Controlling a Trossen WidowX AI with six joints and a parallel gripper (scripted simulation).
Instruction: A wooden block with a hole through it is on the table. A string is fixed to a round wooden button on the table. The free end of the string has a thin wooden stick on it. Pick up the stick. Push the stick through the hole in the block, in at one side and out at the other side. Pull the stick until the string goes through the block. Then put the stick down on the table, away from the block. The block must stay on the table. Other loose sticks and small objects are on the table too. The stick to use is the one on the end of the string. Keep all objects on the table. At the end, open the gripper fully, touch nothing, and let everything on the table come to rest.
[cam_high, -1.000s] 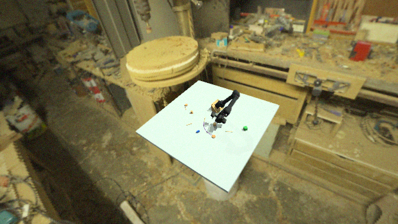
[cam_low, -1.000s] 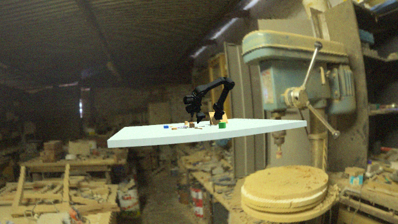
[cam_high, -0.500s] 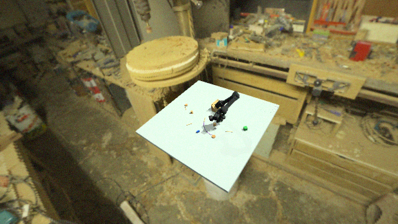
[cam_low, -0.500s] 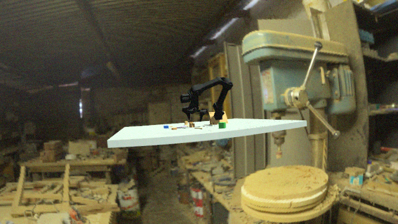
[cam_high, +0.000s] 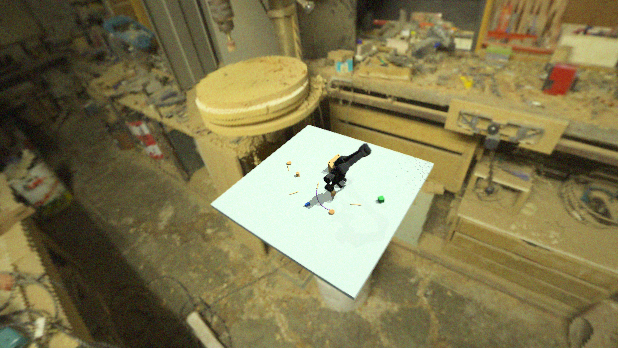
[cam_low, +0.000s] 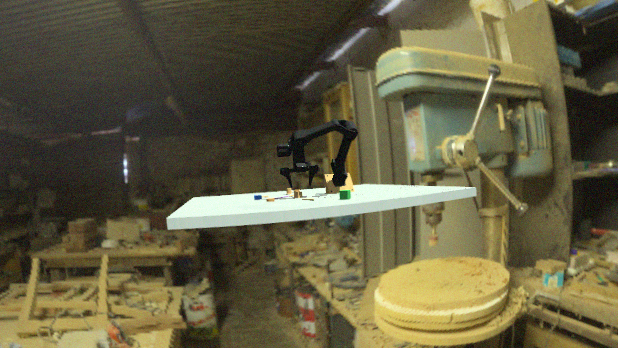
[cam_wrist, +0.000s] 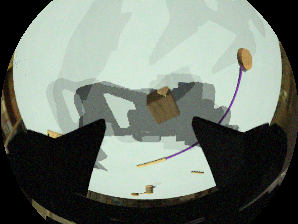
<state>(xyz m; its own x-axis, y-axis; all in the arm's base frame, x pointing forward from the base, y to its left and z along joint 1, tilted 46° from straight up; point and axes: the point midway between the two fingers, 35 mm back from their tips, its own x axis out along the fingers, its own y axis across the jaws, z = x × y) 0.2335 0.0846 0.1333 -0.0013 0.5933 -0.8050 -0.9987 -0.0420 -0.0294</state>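
My gripper tip is now 20 mm short of the wooden block and 40 mm above it. The rest, counted from my gripper tip: round wooden button 160 mm ahead, 100 mm to the left, 40 mm below; then small blue piece 210 mm ahead, 80 mm to the right, 40 mm below; then thin wooden stick 20 mm ahead, 150 mm to the right, 50 mm below.
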